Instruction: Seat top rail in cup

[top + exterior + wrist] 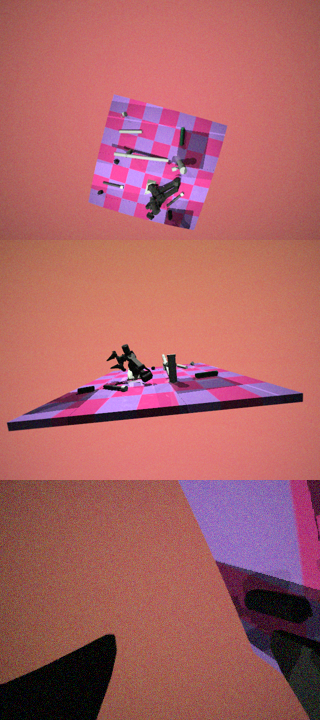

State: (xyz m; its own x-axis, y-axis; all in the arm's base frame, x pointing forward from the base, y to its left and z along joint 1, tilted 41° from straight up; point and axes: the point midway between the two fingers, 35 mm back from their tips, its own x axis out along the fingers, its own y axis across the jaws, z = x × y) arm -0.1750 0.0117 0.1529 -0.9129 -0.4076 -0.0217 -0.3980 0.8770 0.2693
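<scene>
Now: the hollow grey rail-end cup 490 mm ahead of my gripper tip, 100 mm to the right of it and 40 mm below it. The rest, counted from my gripper tip: grey tube: 750 mm ahead, 410 mm to the left, 150 mm below; green cylinder: 800 mm ahead, 150 mm below, 130 mm to the right.
</scene>
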